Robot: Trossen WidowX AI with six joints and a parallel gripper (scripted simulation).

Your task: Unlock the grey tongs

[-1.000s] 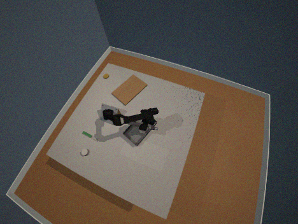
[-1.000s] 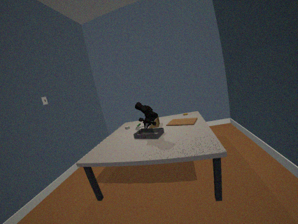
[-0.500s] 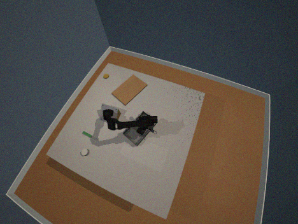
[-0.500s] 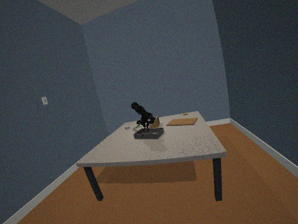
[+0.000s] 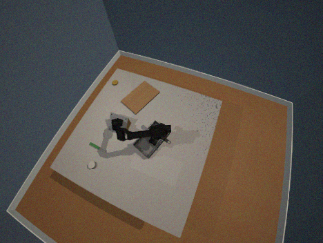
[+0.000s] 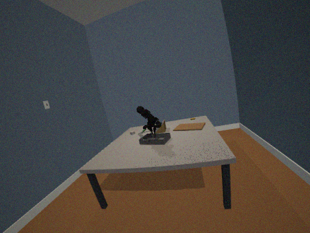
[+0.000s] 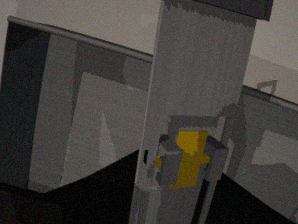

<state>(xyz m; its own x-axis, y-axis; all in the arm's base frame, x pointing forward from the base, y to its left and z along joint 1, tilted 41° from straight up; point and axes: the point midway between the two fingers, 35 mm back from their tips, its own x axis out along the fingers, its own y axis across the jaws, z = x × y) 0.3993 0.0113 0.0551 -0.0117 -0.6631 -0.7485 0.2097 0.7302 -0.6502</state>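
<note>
My gripper tip is 60 mm past the roasting tin, 10 mm to the left of it and 80 mm above it. Round my gripper tip: wooden board 350 mm behind, 400 mm to the left, 100 mm below; then white round object 490 mm behind, 410 mm to the right, 90 mm below; then yellow slider 20 mm ahead, 40 mm above.
</note>
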